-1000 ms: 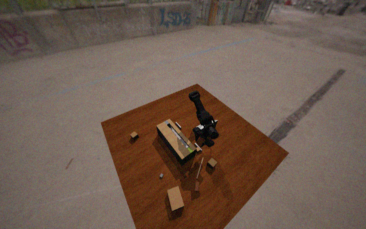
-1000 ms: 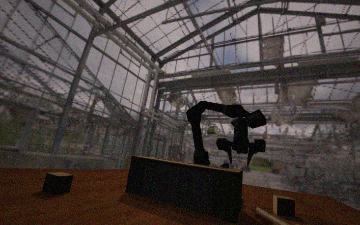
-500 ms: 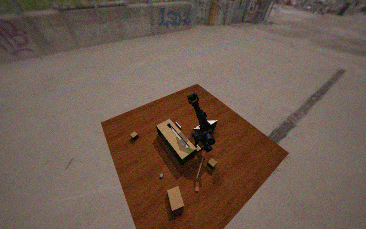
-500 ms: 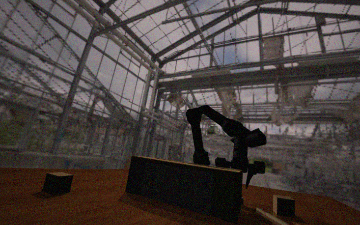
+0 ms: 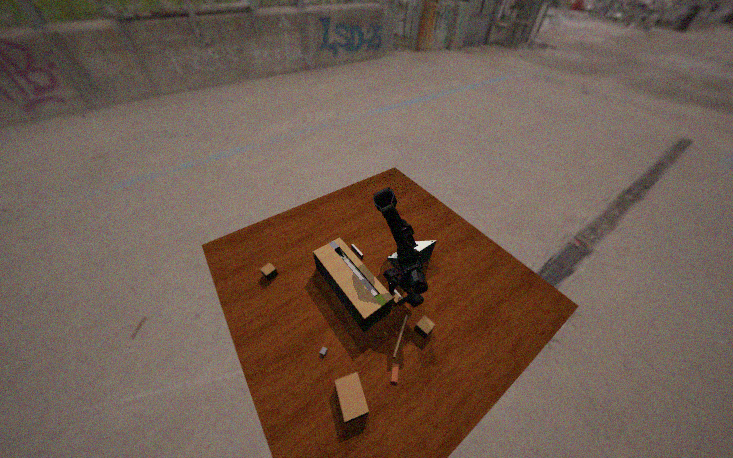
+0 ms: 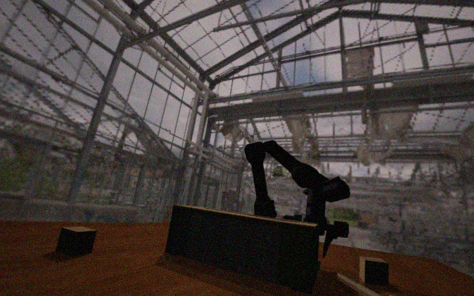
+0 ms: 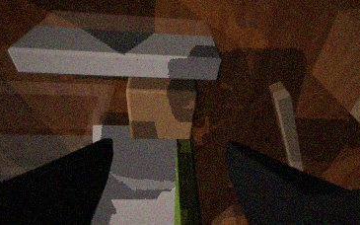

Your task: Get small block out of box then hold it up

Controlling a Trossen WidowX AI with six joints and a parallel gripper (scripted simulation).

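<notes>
Right now the thin stick is 5 cm ahead of my gripper tip, 12 cm to the left of it and 4 cm below it. From my gripper tip the other things lie so: flat cardboard block 32 cm ahead, 21 cm to the left, 1 cm below; then grey piece 34 cm ahead, 3 cm to the left, 3 cm below.
</notes>
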